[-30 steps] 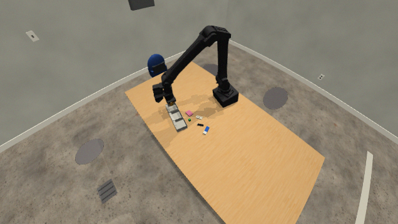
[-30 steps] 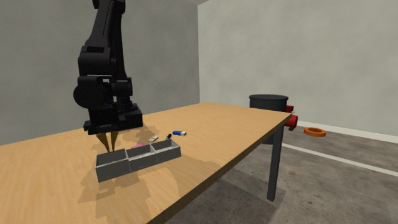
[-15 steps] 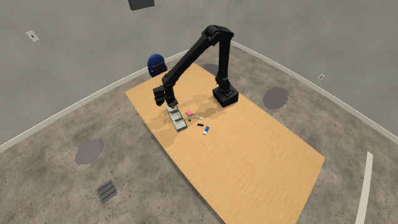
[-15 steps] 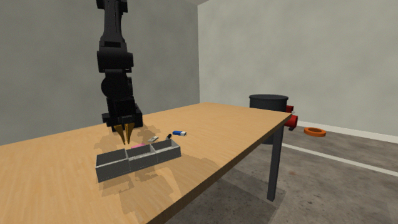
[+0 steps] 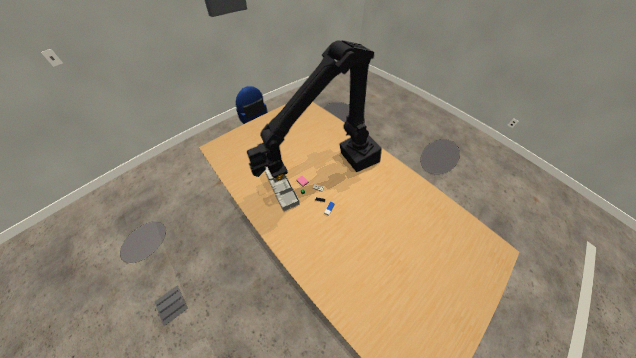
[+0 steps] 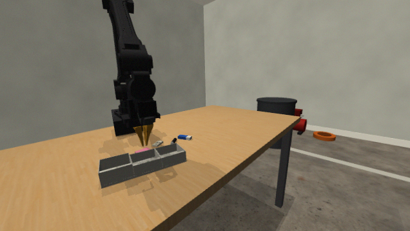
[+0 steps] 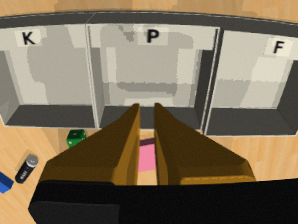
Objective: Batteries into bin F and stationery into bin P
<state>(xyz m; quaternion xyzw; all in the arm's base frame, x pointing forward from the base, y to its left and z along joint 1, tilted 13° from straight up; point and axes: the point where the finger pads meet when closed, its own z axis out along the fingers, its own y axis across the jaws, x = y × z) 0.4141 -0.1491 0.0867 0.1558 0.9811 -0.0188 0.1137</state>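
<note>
The bin rack is 60 mm below my hand. Also, from my hand: green ball: 90 mm to the left, 80 mm below, 60 mm behind; pink eraser block: 100 mm behind, 80 mm below, 50 mm to the left; white domino-like piece: 130 mm to the left, 130 mm behind, 80 mm below.
</note>
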